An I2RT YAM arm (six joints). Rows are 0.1 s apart.
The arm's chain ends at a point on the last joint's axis. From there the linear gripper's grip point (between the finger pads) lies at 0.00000 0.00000 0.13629 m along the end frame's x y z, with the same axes.
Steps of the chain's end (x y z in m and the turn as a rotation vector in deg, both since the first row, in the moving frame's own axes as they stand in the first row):
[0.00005 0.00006 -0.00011 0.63 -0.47 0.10]
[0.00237 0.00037 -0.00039 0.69 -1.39 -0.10]
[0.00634 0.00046 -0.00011 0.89 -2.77 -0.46]
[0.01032 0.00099 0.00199 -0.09 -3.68 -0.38]
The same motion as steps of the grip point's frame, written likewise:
[-0.00107 -0.00144 -0.00012 0.63 -0.47 0.10]
[-0.00094 -0.00127 -0.00044 0.69 -1.39 -0.10]
[-0.00025 -0.00163 -0.00029 0.89 -2.77 -0.46]
[0.00157 0.00123 0.00171 -0.09 -3.68 -0.38]

